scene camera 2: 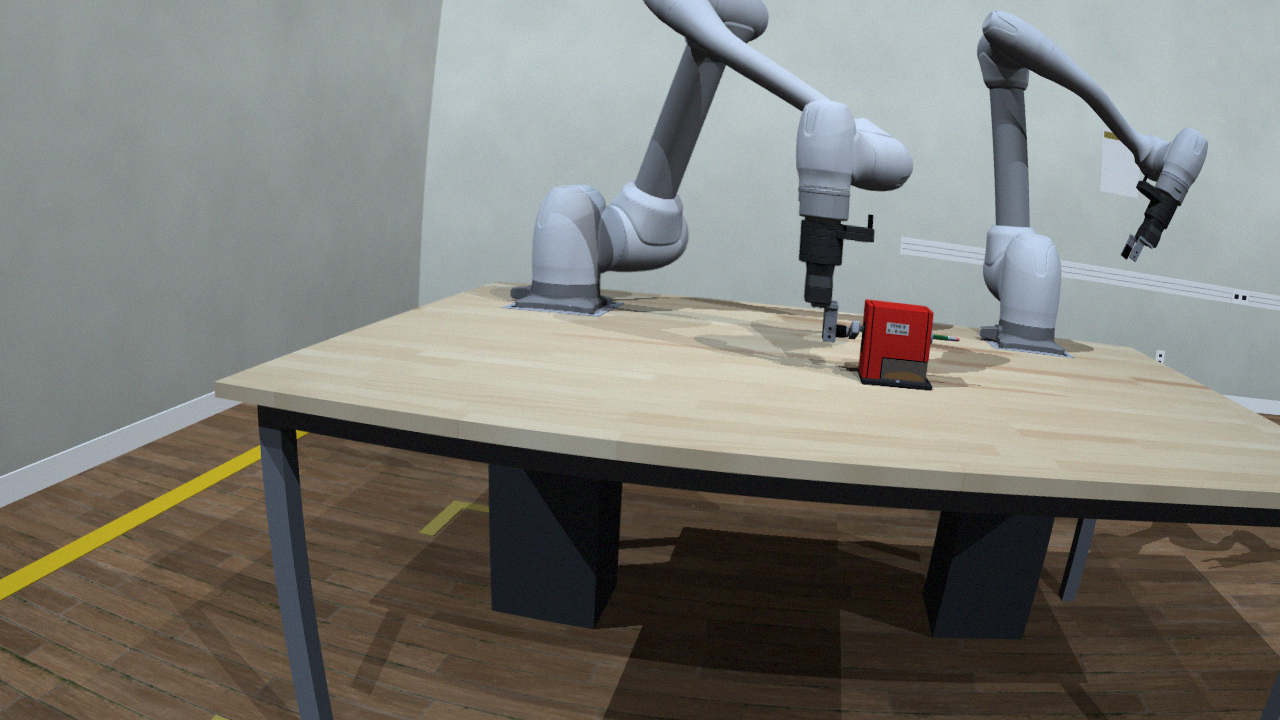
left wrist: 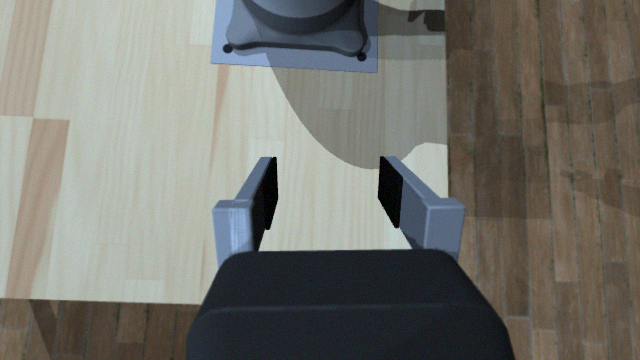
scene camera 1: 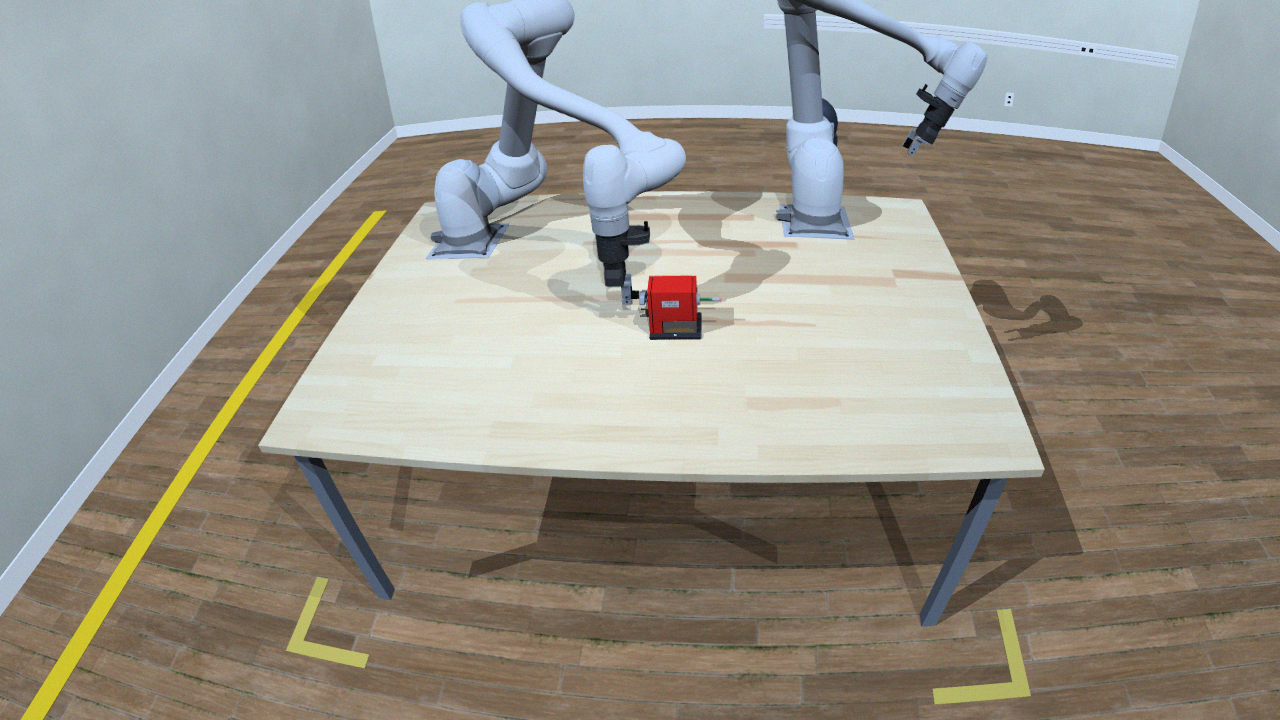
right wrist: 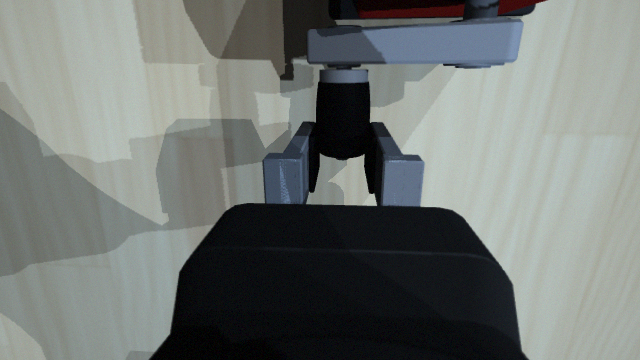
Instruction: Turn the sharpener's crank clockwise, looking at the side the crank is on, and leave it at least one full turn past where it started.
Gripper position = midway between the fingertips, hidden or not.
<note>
In view: the left gripper (scene camera 2: 1127, 258), the right gripper (scene camera 2: 828, 340) and a red sharpener (scene camera 2: 896, 338).
The left gripper shows as well in the left wrist view (left wrist: 328, 177) and in scene camera 1 (scene camera 1: 907, 150). The right gripper is seen too in scene camera 1 (scene camera 1: 627, 300) and in the right wrist view (right wrist: 342, 144).
</note>
